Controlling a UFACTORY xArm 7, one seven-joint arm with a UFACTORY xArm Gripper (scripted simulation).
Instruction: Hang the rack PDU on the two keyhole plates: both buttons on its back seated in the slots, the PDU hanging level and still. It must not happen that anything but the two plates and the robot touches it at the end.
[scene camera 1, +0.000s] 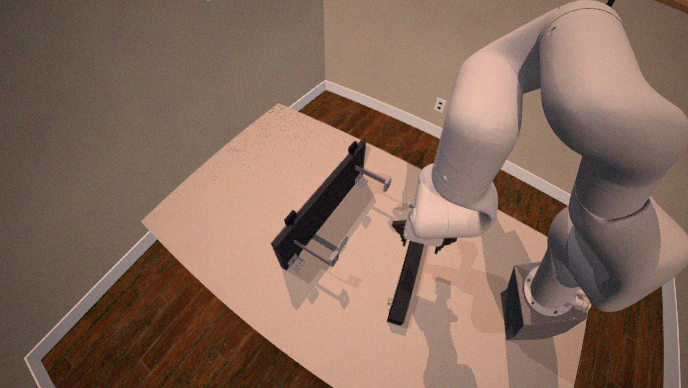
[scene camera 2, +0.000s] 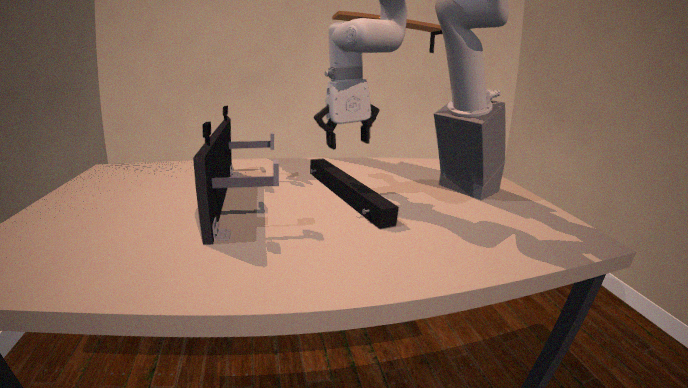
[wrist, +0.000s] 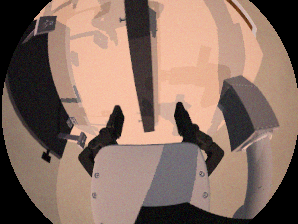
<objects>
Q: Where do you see my gripper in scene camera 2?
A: At 349, 145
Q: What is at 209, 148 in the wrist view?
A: My gripper.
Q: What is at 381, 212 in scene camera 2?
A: A rack PDU.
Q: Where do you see a rack PDU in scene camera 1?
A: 399, 306
</objects>
